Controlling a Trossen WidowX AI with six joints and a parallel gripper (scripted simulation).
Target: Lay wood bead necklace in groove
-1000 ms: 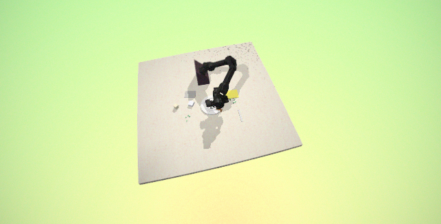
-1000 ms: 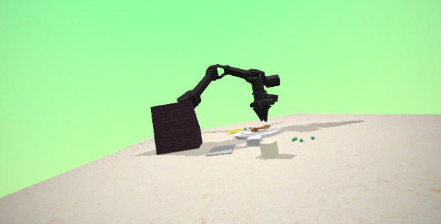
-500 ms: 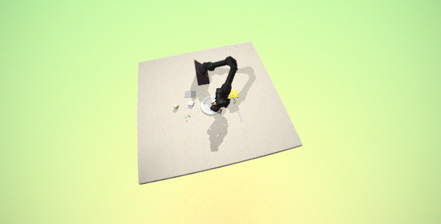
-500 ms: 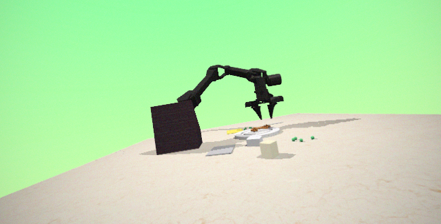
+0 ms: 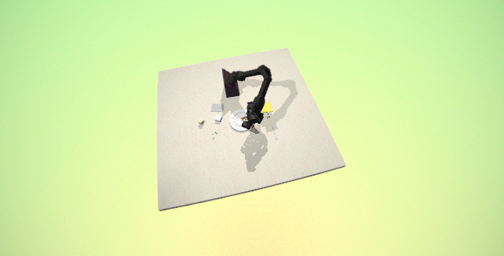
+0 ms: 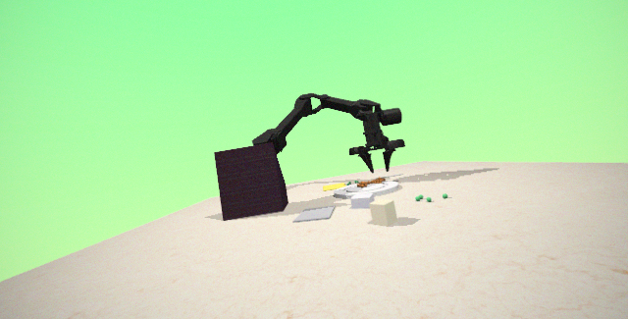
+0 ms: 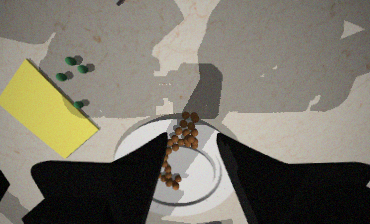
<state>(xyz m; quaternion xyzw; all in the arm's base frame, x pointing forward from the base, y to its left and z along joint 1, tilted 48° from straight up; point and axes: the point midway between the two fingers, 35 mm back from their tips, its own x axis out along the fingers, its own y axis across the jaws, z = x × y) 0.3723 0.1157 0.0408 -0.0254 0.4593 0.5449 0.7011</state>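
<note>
My gripper tip is 70 mm past the round white bead board, 60 mm to the left of it and 30 mm above it. The rest, counted from my gripper tip: thin white strip (160 mm to the left, 80 mm ahead, 40 mm below); yellow card (160 mm behind, 130 mm to the left, 40 mm below); grey flat plate (240 mm to the right, 230 mm behind, 40 mm below).
</note>
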